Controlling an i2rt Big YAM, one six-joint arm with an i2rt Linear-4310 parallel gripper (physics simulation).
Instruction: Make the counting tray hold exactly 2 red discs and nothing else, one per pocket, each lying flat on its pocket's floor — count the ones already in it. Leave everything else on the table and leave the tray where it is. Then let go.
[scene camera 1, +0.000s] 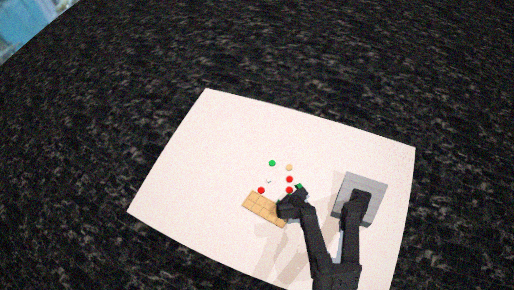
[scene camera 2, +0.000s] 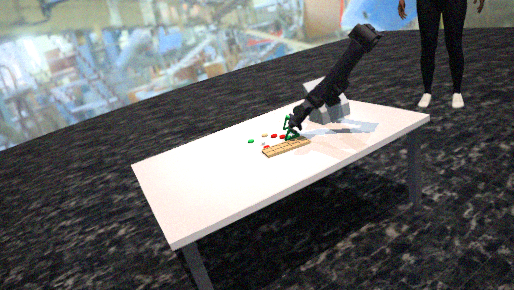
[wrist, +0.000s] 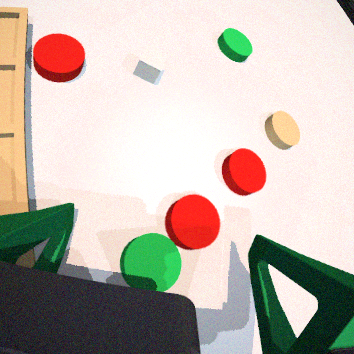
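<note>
The tan counting tray (scene camera 1: 258, 201) (scene camera 2: 287, 148) (wrist: 23, 100) shows no disc in its visible pockets; the arm hides its near end in scene camera 1. One red disc (scene camera 1: 261, 190) (scene camera 2: 266, 146) (wrist: 59, 56) lies on the table beside the tray. A second red disc (scene camera 1: 289, 179) (scene camera 2: 274, 135) (wrist: 245, 171) lies farther out. A third red disc (scene camera 1: 289, 189) (wrist: 193, 222) touches or nearly touches a green disc (wrist: 151, 260). My gripper (scene camera 1: 289, 194) (scene camera 2: 286, 129) (wrist: 165, 230) is open and empty, its green fingers on either side of that red-green pair.
Another green disc (scene camera 1: 272, 163) (scene camera 2: 251, 141) (wrist: 235, 45), a tan disc (scene camera 1: 289, 167) (scene camera 2: 264, 135) (wrist: 283, 130) and a small grey block (scene camera 1: 268, 181) (wrist: 148, 72) lie on the table beyond the red discs. The grey arm base (scene camera 1: 378, 195) stands to the right in scene camera 1.
</note>
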